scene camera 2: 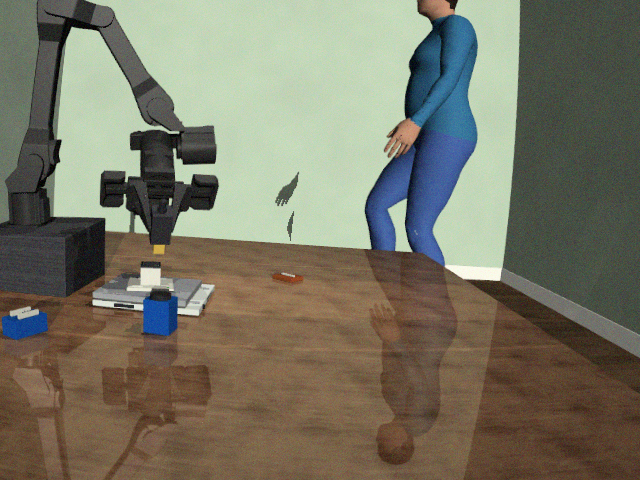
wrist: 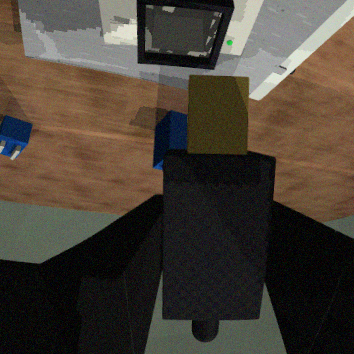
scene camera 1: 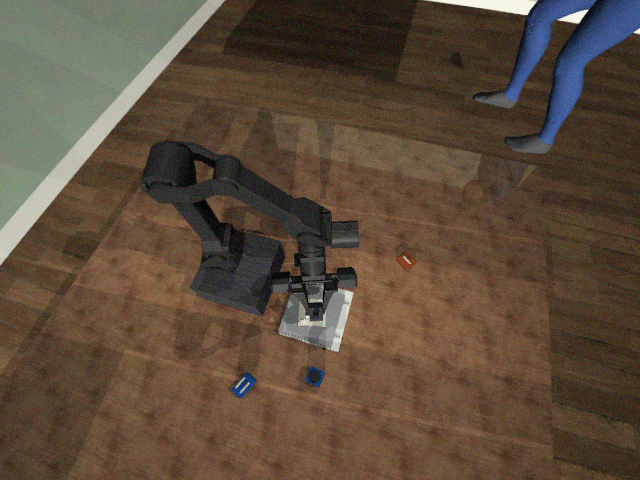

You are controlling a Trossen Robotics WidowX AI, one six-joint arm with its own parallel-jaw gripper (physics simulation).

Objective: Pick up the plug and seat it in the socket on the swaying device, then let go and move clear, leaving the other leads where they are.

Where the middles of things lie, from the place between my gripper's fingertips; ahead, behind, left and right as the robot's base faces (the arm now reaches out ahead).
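Device (scene camera 2: 126,287): 10 mm behind my hand, 20 mm to the left of it, 80 mm below it. Plug (scene camera 2: 161,215): 10 mm above my hand and 10 mm to the left of it. Going by their middles, of the things named here the plug is the nearest to my hand.
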